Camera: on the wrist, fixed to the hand. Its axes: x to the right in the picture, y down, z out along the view.
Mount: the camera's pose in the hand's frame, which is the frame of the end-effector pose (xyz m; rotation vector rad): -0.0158 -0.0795 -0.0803 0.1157 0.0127 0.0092
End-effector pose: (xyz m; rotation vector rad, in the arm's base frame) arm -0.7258 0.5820 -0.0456 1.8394 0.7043 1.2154
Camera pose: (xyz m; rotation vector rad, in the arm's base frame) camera -0.8075 0.6364 -0.1037 1.9327 0.7886 1.2155
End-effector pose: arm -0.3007 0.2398 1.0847 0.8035 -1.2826 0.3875
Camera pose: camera -0.1962 0.2462 1.0393 0.8915 -1.2611 0.4769
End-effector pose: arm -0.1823 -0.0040 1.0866 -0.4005 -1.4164 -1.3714
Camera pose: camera -0.2058 -0.0892 1.0144 -0.3218 -1.4738 -1.2756
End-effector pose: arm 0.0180 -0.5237 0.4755 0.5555 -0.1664 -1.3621
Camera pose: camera -0.0210 -0.4943 0.3724 0.6593 -0.2383 -1.3456
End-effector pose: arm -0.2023 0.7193 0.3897 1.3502 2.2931 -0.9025
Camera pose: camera -0.2606 0.7346 0.4866 1.4159 2.2733 -1.0409
